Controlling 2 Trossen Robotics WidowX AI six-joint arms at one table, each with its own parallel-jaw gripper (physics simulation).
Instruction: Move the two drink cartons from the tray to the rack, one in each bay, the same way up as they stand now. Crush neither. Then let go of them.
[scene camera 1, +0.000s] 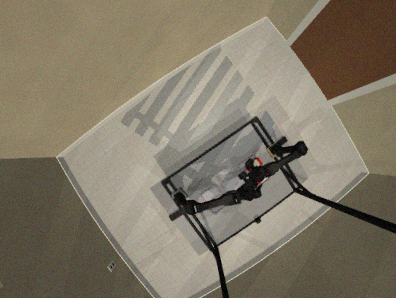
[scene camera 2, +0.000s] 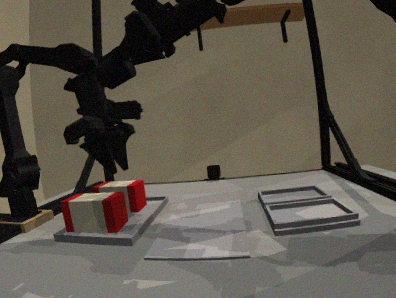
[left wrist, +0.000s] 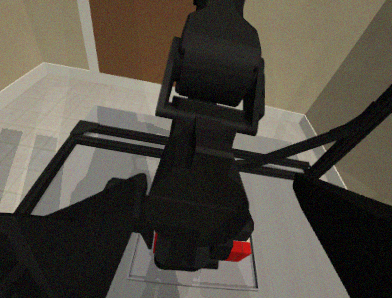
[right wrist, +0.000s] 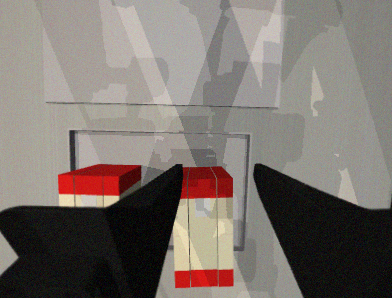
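Pixels of known places: left gripper, fingertip midpoint: (scene camera 1: 257, 178) (left wrist: 219, 180); right gripper, fingertip midpoint: (scene camera 1: 248, 171) (scene camera 2: 120, 171) (right wrist: 217, 169); left arm's base at its link origin: (scene camera 1: 179, 196); right arm's base at its link origin: (scene camera 1: 274, 150) (scene camera 2: 24, 215).
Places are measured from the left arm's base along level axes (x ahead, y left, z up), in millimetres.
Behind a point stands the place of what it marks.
Note:
Two cream drink cartons with red ends lie lengthwise side by side in the grey tray (scene camera 2: 95, 238) @[z -31, x 606, y -138 mm] (right wrist: 245, 200) @[z -33, x 630, y -144 mm]: the nearer carton (scene camera 2: 90, 214) @[z 2, x 629, y -177 mm] (right wrist: 212, 230) @[z 30, x 632, y -199 mm] and the farther carton (scene camera 2: 136, 195) @[z 4, x 565, y -295 mm] (right wrist: 100, 181) @[z 30, x 569, y -310 mm]. My right gripper (scene camera 2: 117, 170) @[z 80, x 557, y -195 mm] (right wrist: 217, 169) @[z 80, x 557, y -195 mm] is partly open and empty, pointing down above the cartons; in the right wrist view the nearer carton shows between its fingers, lower down. My left gripper is wide open and empty, high up; the right arm shows beyond its fingers. The grey rack (scene camera 2: 317, 228) @[z -38, x 214, y -111 mm] has two empty bays. In the left wrist view the right arm hides most of the cartons.
A thin pale mat (scene camera 2: 205, 217) @[z -40, x 402, y -232 mm] (right wrist: 160, 90) @[z -40, x 461, y -252 mm] lies between tray and rack. Black frame posts (scene camera 2: 317, 85) @[z 274, x -57, y -556 mm] and rails (left wrist: 120, 134) @[z -31, x 902, y -48 mm] edge the table. The two arms cross close together above the tray side.

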